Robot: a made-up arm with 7 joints.
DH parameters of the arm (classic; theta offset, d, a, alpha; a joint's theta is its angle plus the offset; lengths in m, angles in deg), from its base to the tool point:
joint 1: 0 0.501 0 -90
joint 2: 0 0 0 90
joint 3: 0 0.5 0.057 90
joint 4: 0 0 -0.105 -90
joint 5: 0 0.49 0 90
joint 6: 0 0 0.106 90
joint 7: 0 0 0 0
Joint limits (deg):
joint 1: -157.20..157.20
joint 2: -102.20..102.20
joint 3: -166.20..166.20
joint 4: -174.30..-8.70
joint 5: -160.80..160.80
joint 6: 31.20..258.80
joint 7: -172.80..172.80
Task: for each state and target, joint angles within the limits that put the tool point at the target. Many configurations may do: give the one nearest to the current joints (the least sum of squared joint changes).
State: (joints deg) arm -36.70 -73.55 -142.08 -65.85 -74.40 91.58 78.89
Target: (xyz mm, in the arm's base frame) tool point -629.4 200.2 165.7
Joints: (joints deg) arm -48.30 -63.86 -148.18 -113.02 -73.97 87.44 78.89
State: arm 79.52 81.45 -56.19 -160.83 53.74 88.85 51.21
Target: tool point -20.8 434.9 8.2
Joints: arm 111.17 73.01 -13.52 -124.01 54.28 86.92 51.21
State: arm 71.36 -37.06 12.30 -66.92 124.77 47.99 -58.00
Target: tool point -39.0 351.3 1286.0
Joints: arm 68.62 -25.52 9.48 -96.75 121.40 48.56 -58.00
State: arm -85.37 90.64 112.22 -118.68 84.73 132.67 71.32
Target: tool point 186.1 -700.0 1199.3
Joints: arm -107.16 65.13 140.03 -65.10 77.22 121.09 71.32
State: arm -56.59 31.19 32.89 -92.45 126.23 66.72 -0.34
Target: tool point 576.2 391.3 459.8
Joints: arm -14.12 46.11 52.99 -121.09 124.20 67.95 -0.34
